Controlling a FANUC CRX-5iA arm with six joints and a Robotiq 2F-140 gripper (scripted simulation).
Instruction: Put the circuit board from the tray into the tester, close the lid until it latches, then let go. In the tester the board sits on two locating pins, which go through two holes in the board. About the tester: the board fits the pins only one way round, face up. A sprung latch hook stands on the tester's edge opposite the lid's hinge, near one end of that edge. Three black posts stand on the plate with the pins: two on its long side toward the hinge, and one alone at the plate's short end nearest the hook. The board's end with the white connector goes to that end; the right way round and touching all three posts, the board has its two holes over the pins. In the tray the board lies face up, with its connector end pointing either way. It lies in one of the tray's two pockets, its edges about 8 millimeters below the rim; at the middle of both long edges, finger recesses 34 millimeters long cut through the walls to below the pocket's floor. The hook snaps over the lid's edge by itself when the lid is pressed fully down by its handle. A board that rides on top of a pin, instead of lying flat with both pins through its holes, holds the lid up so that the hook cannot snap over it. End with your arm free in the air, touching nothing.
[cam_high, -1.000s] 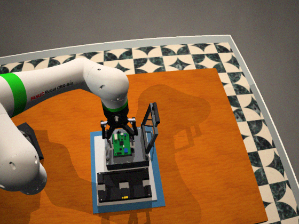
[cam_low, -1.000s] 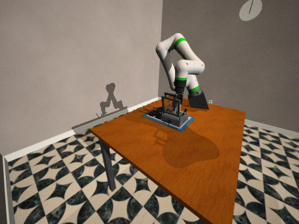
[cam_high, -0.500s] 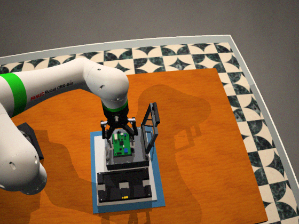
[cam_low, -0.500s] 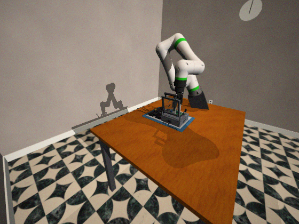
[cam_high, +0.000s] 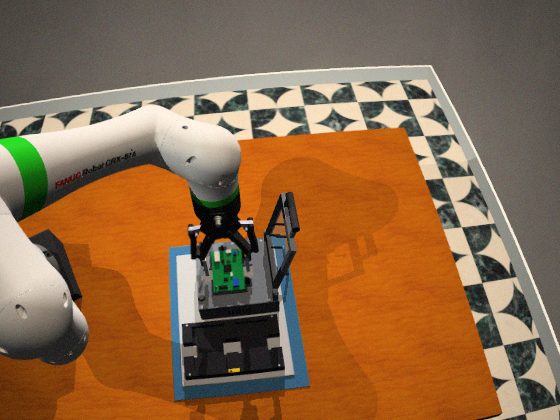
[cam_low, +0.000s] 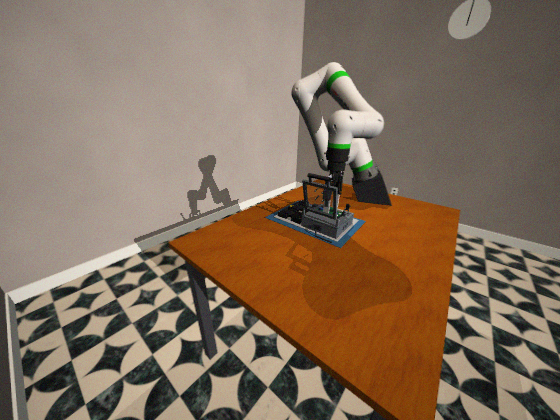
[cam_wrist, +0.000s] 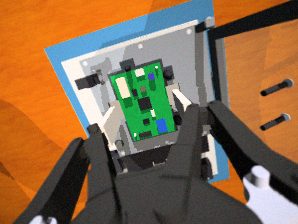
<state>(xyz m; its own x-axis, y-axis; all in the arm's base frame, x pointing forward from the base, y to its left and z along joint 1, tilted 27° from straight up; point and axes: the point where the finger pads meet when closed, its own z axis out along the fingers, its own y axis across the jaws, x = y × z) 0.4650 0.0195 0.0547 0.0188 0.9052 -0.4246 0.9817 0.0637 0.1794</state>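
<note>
Now: hand 30 mm above the green circuit board. From my hand the other things lie so: tester lid: 120 mm ahead, 80 mm above; latch hook: 60 mm behind, 60 mm to the left, 10 mm below.
</note>
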